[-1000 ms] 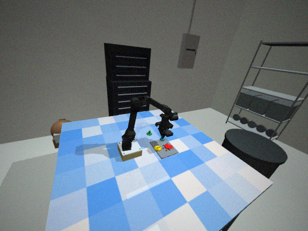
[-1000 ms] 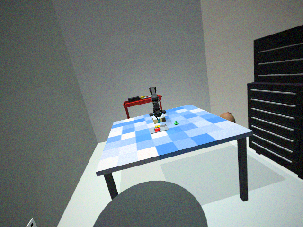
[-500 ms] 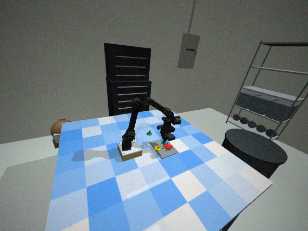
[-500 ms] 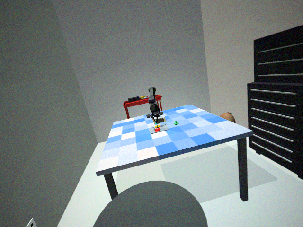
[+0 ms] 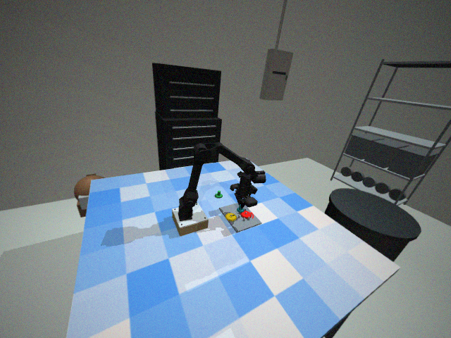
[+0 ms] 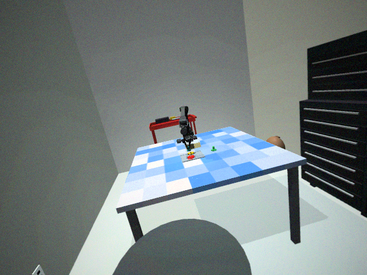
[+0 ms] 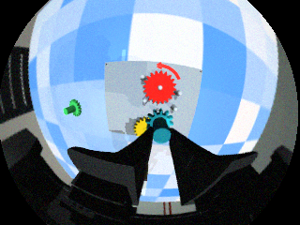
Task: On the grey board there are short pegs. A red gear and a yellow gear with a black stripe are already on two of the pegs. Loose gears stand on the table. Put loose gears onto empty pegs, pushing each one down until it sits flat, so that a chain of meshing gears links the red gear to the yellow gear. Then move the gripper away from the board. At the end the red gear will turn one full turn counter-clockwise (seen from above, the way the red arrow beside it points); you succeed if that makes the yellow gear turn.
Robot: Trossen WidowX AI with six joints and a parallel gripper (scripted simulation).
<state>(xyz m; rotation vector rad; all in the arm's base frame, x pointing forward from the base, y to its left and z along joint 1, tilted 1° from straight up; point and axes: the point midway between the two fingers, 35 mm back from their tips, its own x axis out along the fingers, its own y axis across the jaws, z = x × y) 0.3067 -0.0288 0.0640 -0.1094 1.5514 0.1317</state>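
The yellow gear lies 5 cm behind my gripper tip, 1 cm to the left of it and 7 cm below it. From my gripper tip the other things lie so: red gear (5 cm ahead, 1 cm to the left, 7 cm below); teal gear (1 cm below); red arrow (9 cm ahead, 8 cm below).
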